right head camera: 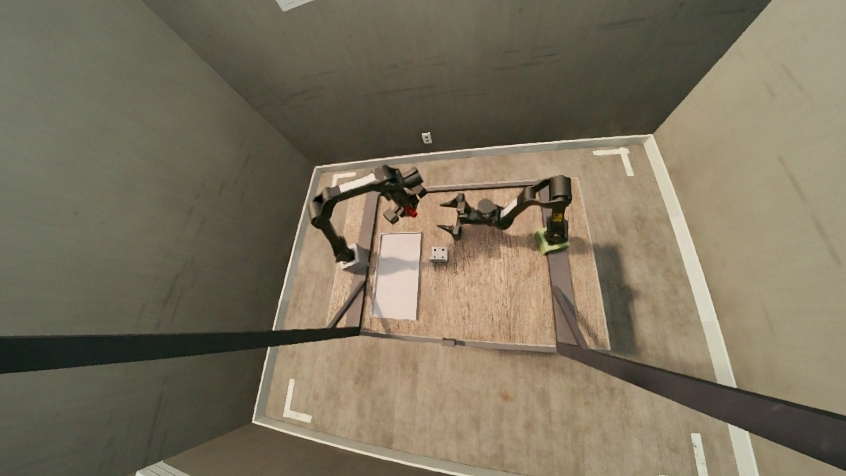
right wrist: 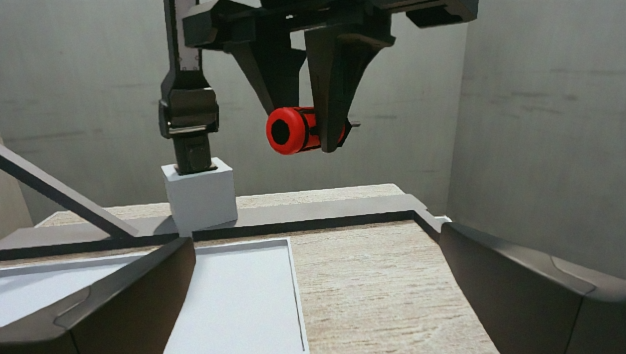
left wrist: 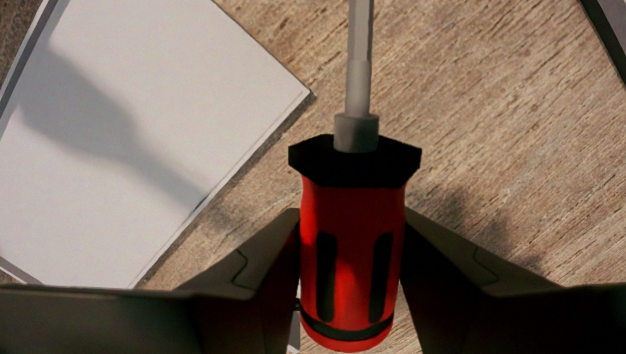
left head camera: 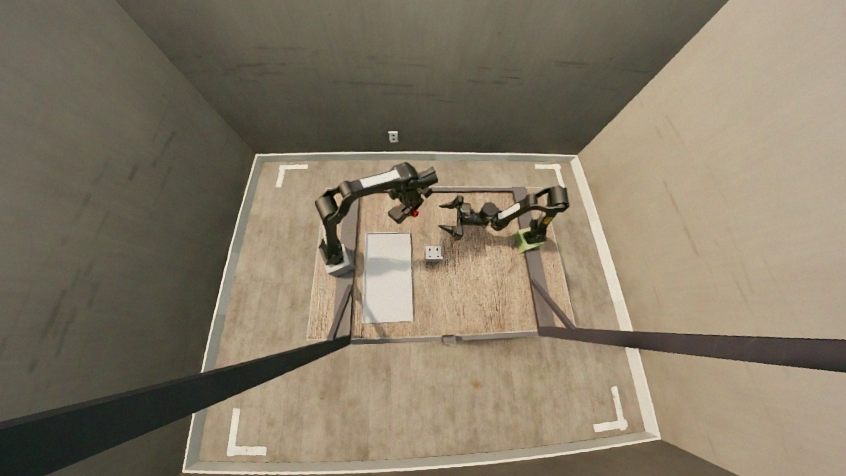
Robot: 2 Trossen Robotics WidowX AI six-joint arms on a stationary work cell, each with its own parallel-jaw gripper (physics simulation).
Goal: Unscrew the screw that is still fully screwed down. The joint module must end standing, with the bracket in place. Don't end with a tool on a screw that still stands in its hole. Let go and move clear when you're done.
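Frame: origin at the left arm's base, x up, y ahead, z left, level; millimetres.
Seen in the pictures: left gripper, between the fingertips: [right head camera: 412,213] [right wrist: 309,150] [left wrist: 346,220] [left head camera: 412,212]; right gripper, between the fingertips: [right head camera: 438,215] [right wrist: 318,240] [left head camera: 438,215]; left arm's base, origin of its link: [right head camera: 348,256] [right wrist: 195,167] [left head camera: 334,258]; right arm's base, origin of its link: [right head camera: 553,237] [left head camera: 530,237].
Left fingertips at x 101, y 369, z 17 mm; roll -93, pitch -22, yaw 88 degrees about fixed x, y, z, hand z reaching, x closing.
Pixels of each thing's top centre, then the offset from my left fingertips to it.
- screwdriver, centre of its top: [left wrist: 364,218] [right wrist: 325,101] [left head camera: 408,206] [right head camera: 407,206] dx +32, dy -8, dz +19 mm
- shallow white tray, centre of its top: [left wrist: 88,174] [right wrist: 120,302] [left head camera: 387,274] [right head camera: 396,272] dx -198, dy -193, dz -154 mm
- white block, centre of its top: [right wrist: 195,167] [left head camera: 334,258] [right head camera: 348,256] dx -101, dy -369, dz -17 mm
The joint module with its light bracket [left head camera: 433,253] [right head camera: 438,254] stands on the table right of the tray. Dark screw heads show on the bracket, too small to tell which is fully down. A screwdriver [left head camera: 414,213] [right head camera: 411,211] [left wrist: 350,210] [right wrist: 287,131] has a red handle, black collar and grey shaft. My left gripper [left head camera: 408,212] [right head camera: 404,212] [left wrist: 346,220] [right wrist: 309,150] is shut on its handle, holding it roughly level in the air, above the module in the pictures. My right gripper [left head camera: 440,216] [right head camera: 440,215] [right wrist: 318,240] is open and empty, facing the left gripper.
A shallow white tray [left head camera: 388,284] [right head camera: 396,287] [left wrist: 175,85] [right wrist: 240,290] lies left of the module. The left arm stands on a white block [right wrist: 200,200], the right arm on a green block [left head camera: 528,240] [right head camera: 551,242]. A grey frame [right wrist: 325,207] borders the table.
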